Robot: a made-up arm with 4 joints.
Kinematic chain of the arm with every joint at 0, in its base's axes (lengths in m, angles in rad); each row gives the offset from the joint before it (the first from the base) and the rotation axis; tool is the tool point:
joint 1: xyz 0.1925 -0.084 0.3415 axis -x
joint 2: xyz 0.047 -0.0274 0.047 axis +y
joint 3: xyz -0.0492 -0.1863 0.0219 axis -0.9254 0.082 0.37
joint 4: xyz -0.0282 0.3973 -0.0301 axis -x
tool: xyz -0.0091 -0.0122 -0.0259
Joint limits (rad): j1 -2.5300..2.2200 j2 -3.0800..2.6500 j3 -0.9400..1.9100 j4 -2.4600..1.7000
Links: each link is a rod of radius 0.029 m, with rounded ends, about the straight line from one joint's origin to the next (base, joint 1, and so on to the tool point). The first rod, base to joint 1, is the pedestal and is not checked.
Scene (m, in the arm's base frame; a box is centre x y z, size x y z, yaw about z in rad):
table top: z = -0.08
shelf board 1: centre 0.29 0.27 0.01 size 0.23 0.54 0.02 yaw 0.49
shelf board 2: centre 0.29 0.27 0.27 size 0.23 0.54 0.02 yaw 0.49
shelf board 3: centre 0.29 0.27 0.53 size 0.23 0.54 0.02 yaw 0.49
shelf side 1: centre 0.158 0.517 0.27 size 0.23 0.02 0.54 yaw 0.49
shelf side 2: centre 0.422 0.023 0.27 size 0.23 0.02 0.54 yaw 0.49
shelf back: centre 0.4 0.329 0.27 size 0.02 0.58 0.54 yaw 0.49
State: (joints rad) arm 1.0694 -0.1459 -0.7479 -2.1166
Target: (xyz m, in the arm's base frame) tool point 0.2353 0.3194 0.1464
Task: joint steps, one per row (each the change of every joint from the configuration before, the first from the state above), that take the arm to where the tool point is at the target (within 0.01 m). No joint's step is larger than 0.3 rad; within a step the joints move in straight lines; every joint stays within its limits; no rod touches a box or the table.
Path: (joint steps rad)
1: -0.2704 -0.0485 0.2244 0.0147
2: -0.2703 -0.0485 0.2245 0.0147
3: -0.2704 -0.0485 0.2244 0.0148
4: -0.2704 -0.0485 0.2244 0.0147
5: -0.2703 -0.0484 0.2245 0.0147
6: -0.2704 -0.0485 0.2244 0.0147
7: -0.2704 -0.0485 0.2244 0.0148
8: -0.2703 -0.0485 0.2244 0.0147
9: -0.2704 -0.0485 0.2245 0.0147
10: -0.2704 -0.0485 0.2244 0.0147

